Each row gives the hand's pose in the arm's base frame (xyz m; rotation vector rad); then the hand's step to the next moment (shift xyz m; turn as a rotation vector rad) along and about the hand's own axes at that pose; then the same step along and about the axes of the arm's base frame.
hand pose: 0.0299 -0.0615 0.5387 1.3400 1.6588 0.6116
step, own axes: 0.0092 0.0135 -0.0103 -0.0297 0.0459 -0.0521
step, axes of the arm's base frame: -0.0023 0.0142 0.0129 -0.0213 -0.0067 0.0721
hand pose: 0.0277 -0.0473 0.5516 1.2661 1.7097 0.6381
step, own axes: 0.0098 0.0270 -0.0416 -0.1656 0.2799 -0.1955
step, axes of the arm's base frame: -0.0244 0.0226 0.0381 -0.0241 -0.0384 0.3767
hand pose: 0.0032 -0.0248 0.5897 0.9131 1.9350 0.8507
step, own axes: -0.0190 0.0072 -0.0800 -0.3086 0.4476 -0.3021
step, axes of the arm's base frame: -0.0598 -0.0299 0.0483 -0.0117 -0.0955 0.6145
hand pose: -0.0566 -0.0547 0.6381 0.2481 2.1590 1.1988
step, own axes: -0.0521 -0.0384 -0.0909 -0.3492 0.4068 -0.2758
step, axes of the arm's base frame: -0.0107 -0.1080 0.0259 0.0417 -0.1187 0.5896
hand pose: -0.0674 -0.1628 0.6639 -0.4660 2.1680 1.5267
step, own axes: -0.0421 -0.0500 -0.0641 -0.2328 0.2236 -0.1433
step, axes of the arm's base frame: 0.0506 -0.0763 0.0015 0.0587 -0.0566 0.3436
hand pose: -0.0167 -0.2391 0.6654 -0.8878 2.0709 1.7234
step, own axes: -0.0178 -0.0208 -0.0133 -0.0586 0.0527 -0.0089
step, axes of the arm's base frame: 0.0287 -0.0099 -0.0025 0.0129 0.0115 0.0774
